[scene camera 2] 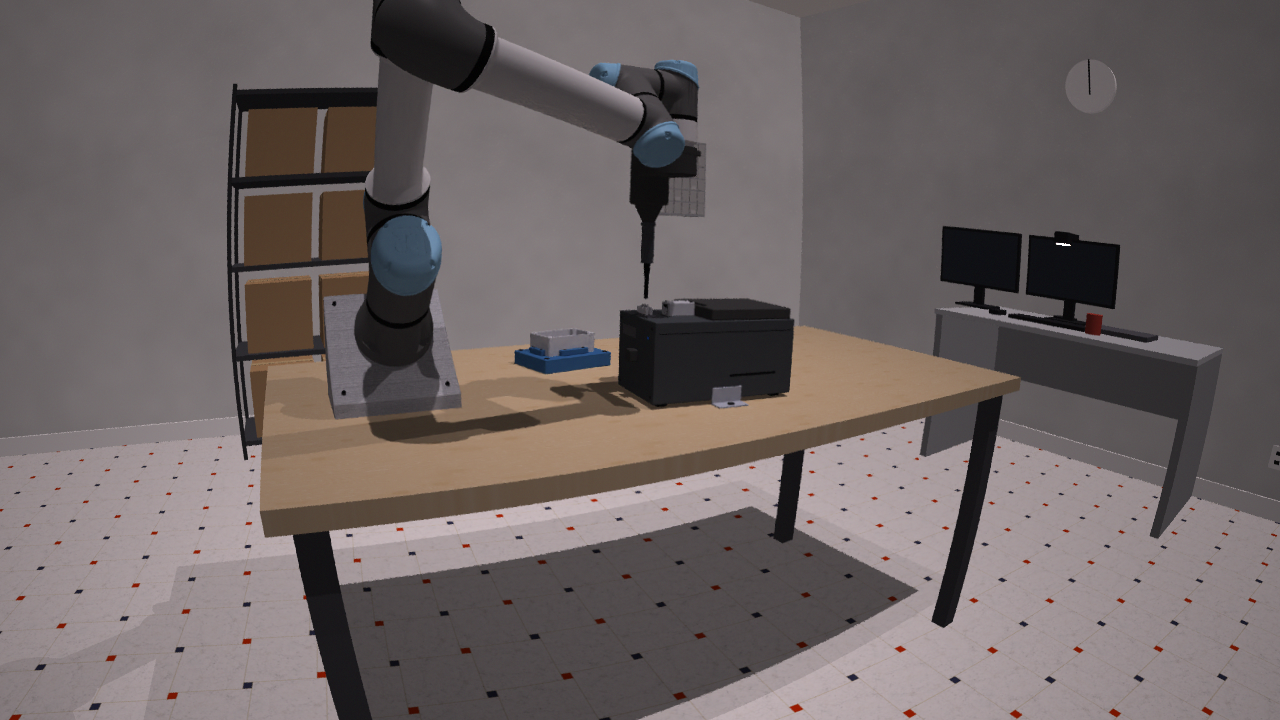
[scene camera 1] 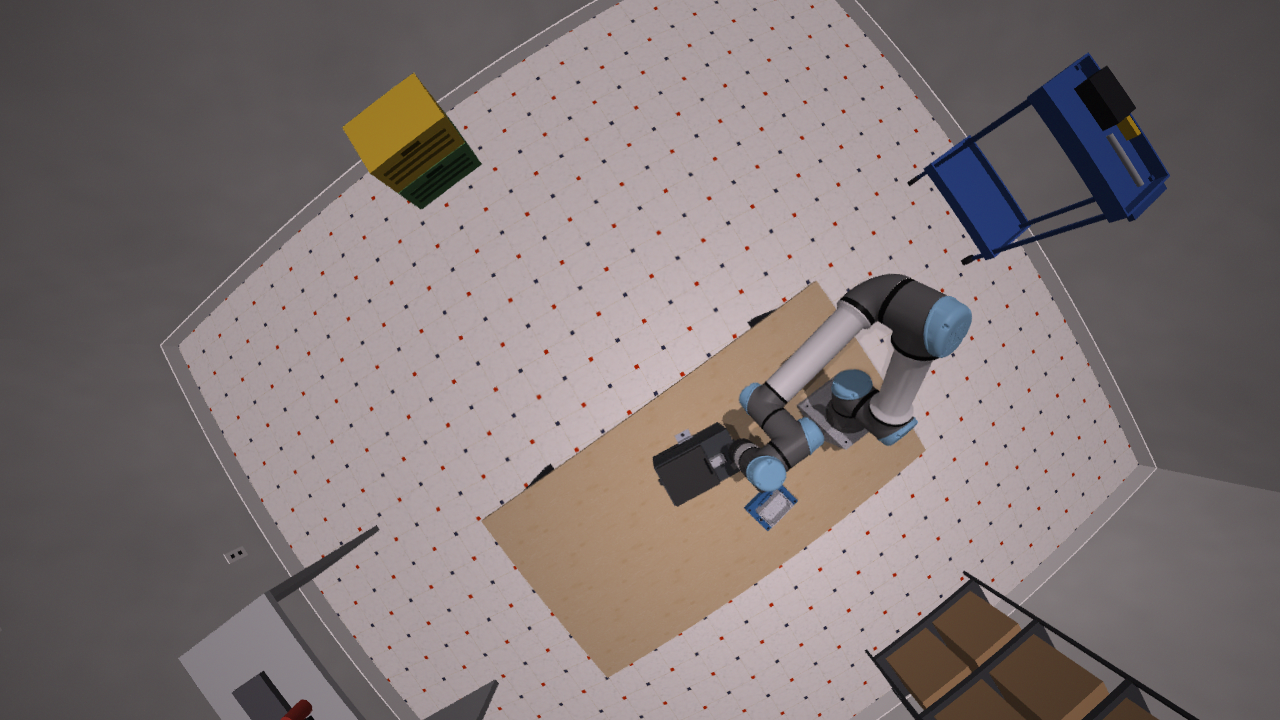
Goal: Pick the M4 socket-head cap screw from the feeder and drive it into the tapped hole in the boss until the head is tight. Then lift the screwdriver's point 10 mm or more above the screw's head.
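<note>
The screw feeder (scene camera 1: 693,470) (scene camera 2: 716,358) is a black box on the table, with small light parts on its top. My screwdriver (scene camera 2: 646,293) points straight down in scene camera 2, its tip a little above the feeder's top at the end nearer the arm's base. In scene camera 1 the wrist hides the tip. A light grey open housing (scene camera 1: 773,508) (scene camera 2: 562,342) sits in a blue fixture (scene camera 1: 754,512) (scene camera 2: 562,361) beside the feeder. The screw, the boss and the tapped hole are too small to make out. I cannot tell if a screw is on the bit.
A small metal bracket (scene camera 1: 684,436) (scene camera 2: 728,399) is at the feeder's side. The arm's base plate (scene camera 2: 393,402) stands on the wooden table (scene camera 1: 590,573) (scene camera 2: 850,385). A shelf rack with cartons, a blue cart and a desk with monitors stand away from the table.
</note>
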